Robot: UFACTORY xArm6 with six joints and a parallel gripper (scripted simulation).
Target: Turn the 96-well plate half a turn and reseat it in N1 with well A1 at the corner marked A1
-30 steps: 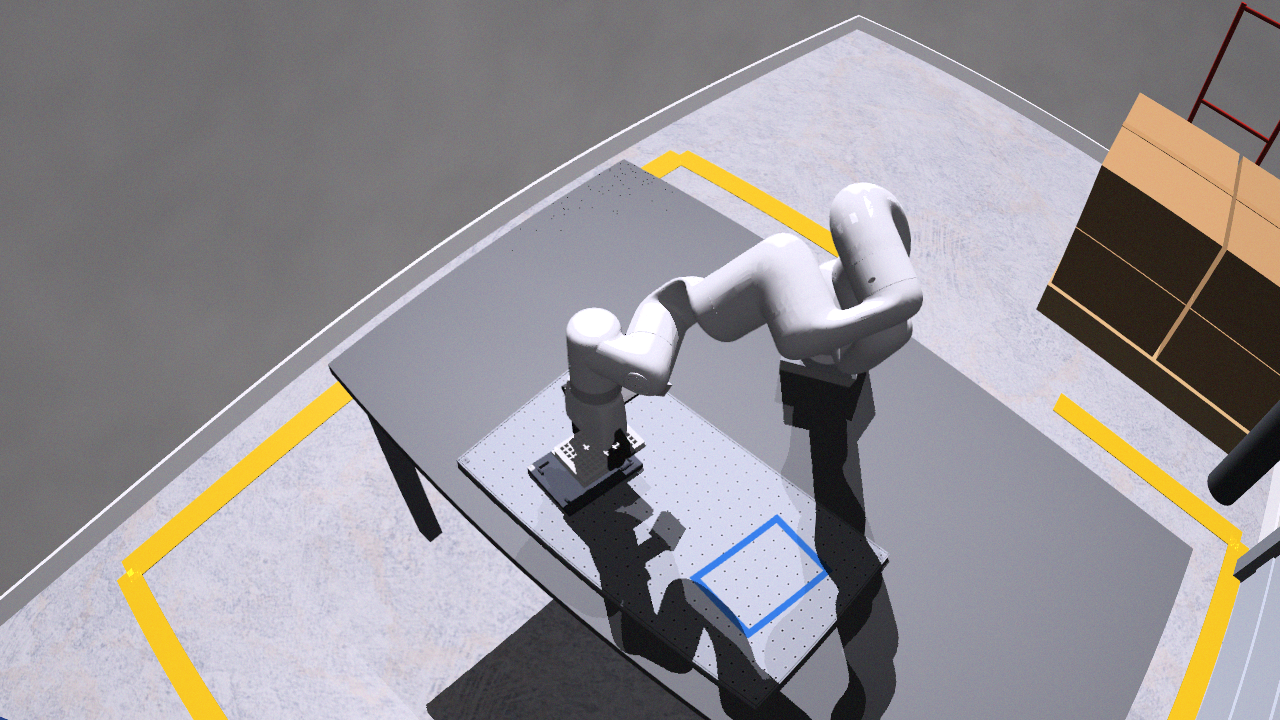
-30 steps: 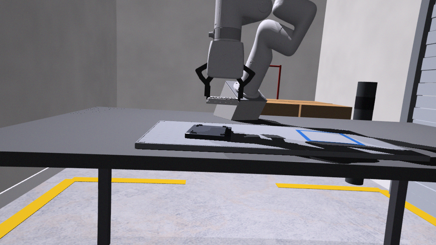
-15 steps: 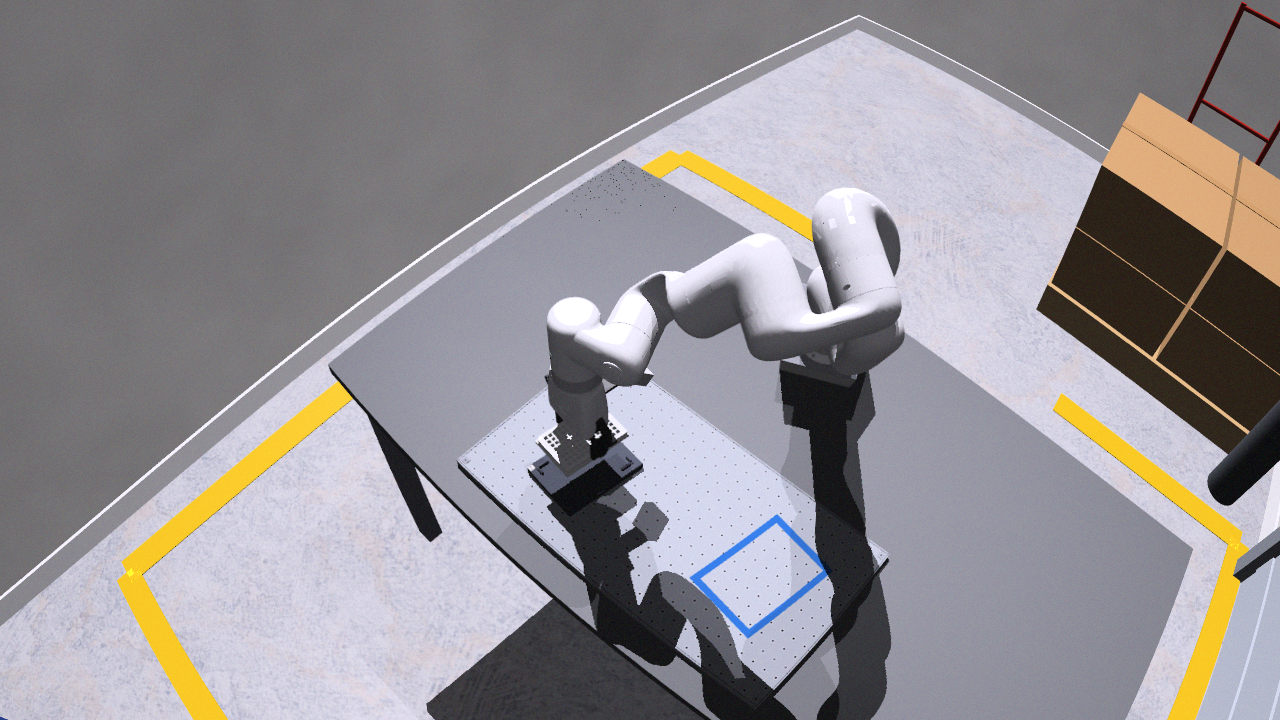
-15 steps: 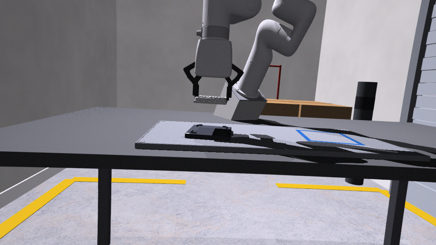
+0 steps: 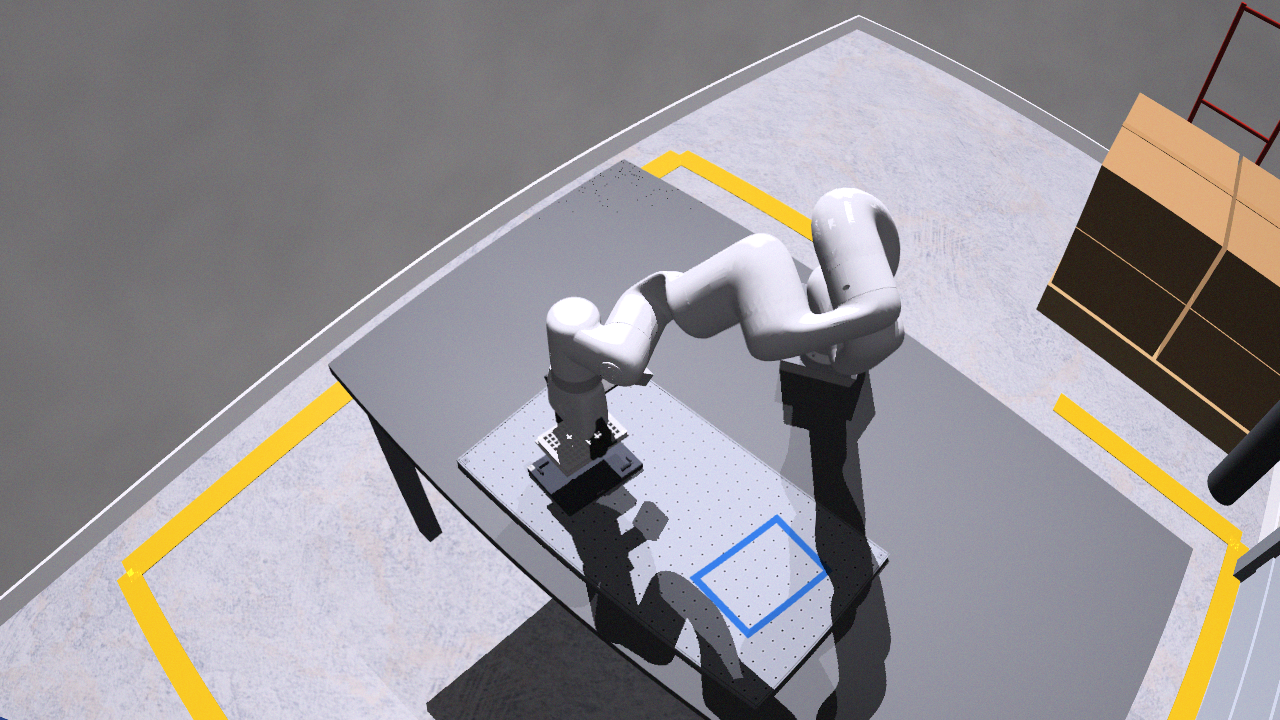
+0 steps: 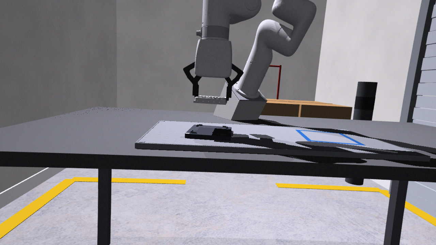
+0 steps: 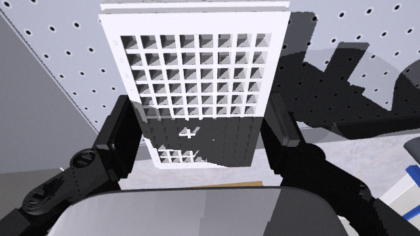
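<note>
My hand is 10 cm above the plate nest N1. Round my hand: A1 label 6 cm ahead, 7 cm to the right, 10 cm below; white 96-well plate 1 cm below.
</note>
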